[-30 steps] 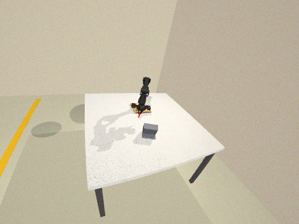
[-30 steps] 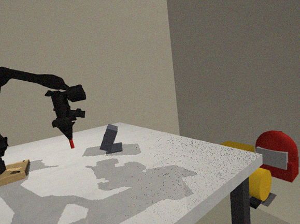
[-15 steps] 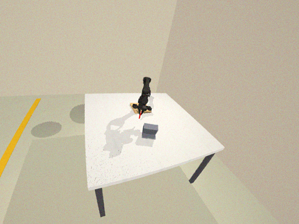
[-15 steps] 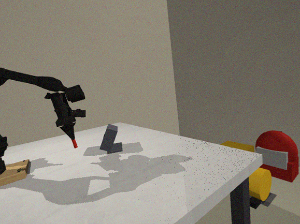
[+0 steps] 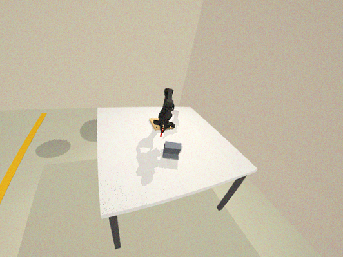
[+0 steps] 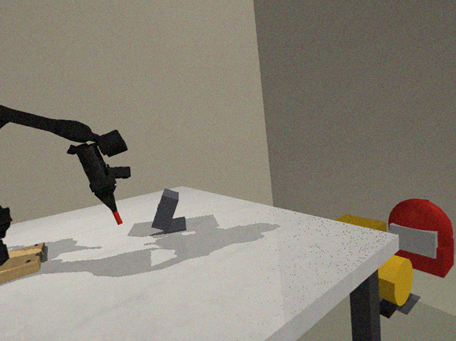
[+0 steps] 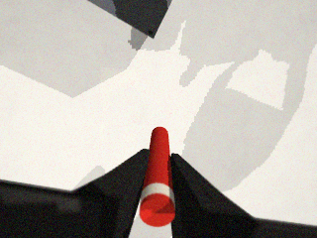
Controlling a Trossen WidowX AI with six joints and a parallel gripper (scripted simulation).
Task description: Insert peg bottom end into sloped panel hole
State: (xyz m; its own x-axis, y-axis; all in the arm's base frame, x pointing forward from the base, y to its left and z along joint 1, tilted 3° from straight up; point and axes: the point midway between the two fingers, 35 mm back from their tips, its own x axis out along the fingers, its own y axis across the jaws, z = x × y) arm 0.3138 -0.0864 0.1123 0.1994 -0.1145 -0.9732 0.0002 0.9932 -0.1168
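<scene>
My gripper tip is now 16 cm short of the grey sloped panel, 5 cm to the right of it and 4 cm above it. Round my gripper tip: red peg (2 cm above).
</scene>
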